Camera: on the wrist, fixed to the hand. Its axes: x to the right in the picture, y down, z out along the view.
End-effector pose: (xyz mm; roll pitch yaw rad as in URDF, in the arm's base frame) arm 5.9 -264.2 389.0 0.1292 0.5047 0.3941
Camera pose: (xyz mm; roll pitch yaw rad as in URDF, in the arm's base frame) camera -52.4 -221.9 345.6 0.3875 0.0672 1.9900
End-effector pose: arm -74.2 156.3 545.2 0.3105 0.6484 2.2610
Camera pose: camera -105.6 83.5 517.2 0.5344 -0.0815 -2.5267
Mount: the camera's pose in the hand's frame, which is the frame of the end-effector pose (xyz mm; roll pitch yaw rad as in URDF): -11.9 53.7 -63.6 -0.1198 0.2001 1.5600
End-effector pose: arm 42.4 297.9 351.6 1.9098 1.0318 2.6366
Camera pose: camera -26.6 287.9 398.7 1.5352 -0.5227 2.4761
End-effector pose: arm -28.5 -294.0 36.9 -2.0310 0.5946 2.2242
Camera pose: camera 48.4 -261.5 27.1 2.1960 0.7210 0.0380
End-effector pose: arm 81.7 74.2 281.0 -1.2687 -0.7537 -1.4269
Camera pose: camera 43.1 28.8 221.7 -1.5816 0.8011 -1.2801
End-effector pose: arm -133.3 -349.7 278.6 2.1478 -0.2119 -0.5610
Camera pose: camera -144.6 -314.3 354.0 -2.7505 -1.1462 -2.5980
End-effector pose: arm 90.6 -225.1 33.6 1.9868 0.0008 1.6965
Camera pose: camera 55.9 -241.4 108.4 2.9720 -1.3546 0.1787
